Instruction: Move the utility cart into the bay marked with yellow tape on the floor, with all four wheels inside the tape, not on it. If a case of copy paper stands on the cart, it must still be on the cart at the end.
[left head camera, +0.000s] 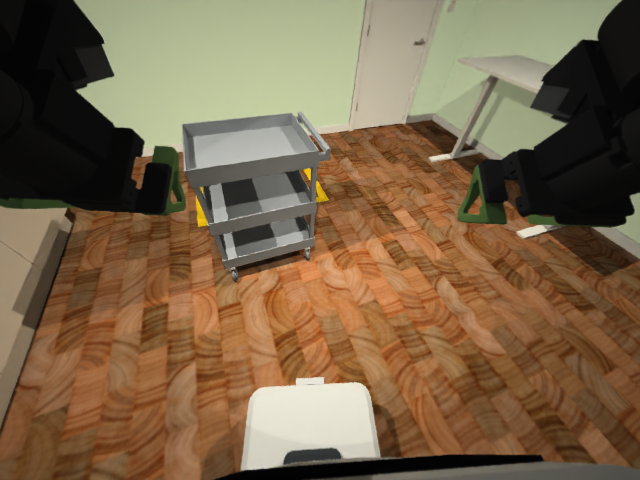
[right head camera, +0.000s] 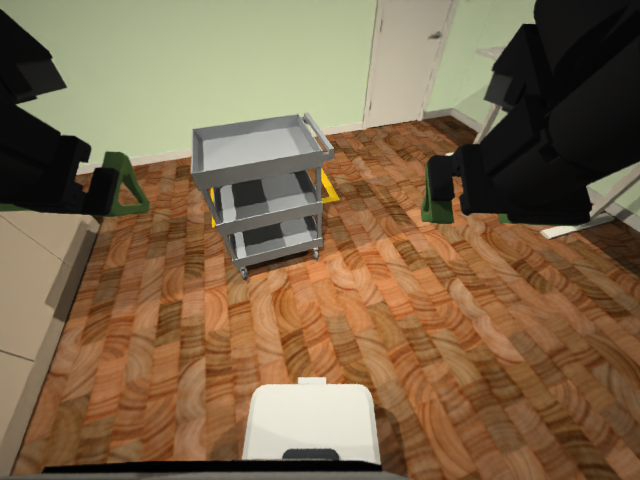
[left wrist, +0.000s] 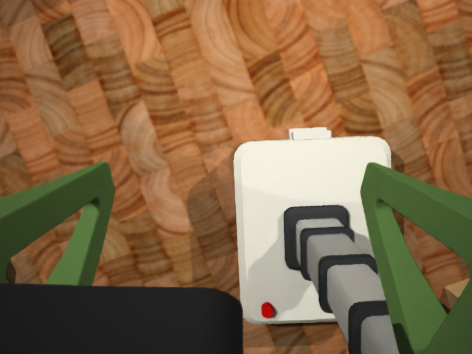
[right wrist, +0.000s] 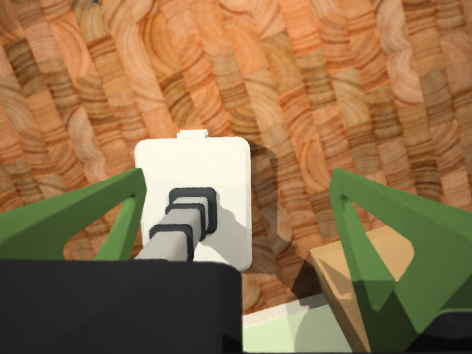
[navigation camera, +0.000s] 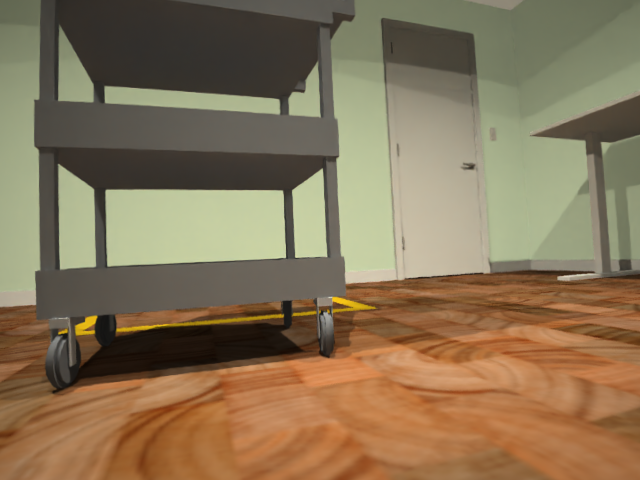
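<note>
The grey three-shelf utility cart stands upright ahead, left of centre, its handle at the right end. Its top tray is empty; no case of copy paper shows on it. The yellow tape lies behind the cart, partly hidden by it. In the navigation view all four wheels stand on the near side of the front tape line, outside the bay. My left gripper and right gripper are open and empty, held apart in the air, well short of the cart.
A pale wall with a closed door is behind. A table stands at the right. A beige block is at the left edge. A cardboard-coloured box shows near the base. My white base is below.
</note>
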